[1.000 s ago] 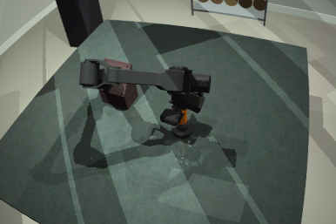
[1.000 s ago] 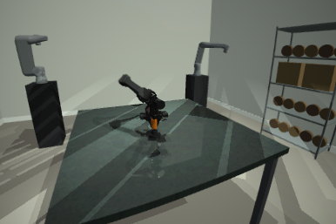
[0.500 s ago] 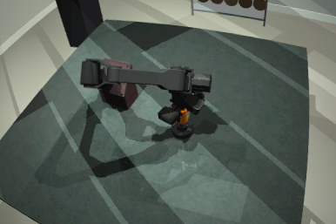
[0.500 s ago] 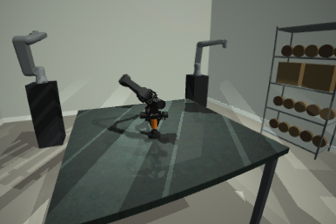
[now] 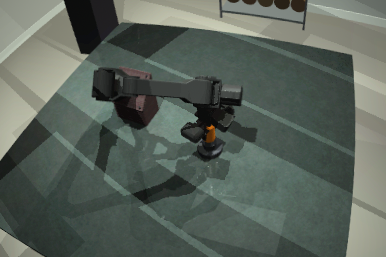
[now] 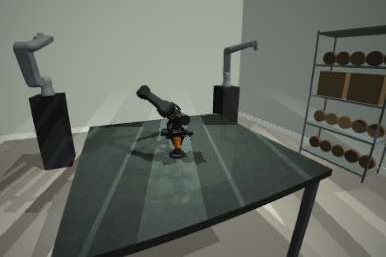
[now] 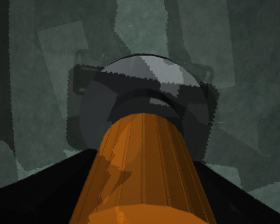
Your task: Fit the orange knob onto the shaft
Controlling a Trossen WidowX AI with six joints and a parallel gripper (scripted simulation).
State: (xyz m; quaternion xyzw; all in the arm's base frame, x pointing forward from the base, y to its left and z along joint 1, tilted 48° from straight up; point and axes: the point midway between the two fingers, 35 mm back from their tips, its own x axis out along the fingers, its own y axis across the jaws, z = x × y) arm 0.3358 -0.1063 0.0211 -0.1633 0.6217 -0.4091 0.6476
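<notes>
My gripper tip is 2 cm below the orange knob. Round my gripper tip: round pedestal (4 cm below).
</notes>
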